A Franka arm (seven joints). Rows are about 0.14 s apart.
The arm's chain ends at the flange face. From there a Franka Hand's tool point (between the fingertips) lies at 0.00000 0.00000 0.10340 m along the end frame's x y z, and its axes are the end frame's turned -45 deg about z.
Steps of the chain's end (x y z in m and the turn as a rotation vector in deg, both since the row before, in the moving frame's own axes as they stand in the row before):
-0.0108, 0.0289, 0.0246, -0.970, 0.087, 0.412
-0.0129, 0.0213, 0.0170, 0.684, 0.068, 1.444
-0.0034, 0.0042, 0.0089, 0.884, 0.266, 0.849
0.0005, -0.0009, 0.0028, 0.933, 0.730, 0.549
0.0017, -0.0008, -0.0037, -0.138, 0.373, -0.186
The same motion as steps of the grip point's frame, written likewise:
-0.0292, 0.0141, 0.0246, -0.747, -0.624, 0.412
-0.0232, 0.0052, 0.0170, 0.436, 0.532, 1.444
-0.0039, -0.0002, 0.0089, 0.437, 0.813, 0.849
0.0031, -0.0005, 0.0028, 0.144, 1.176, 0.549
0.0021, 0.0013, -0.0037, -0.361, 0.166, -0.186

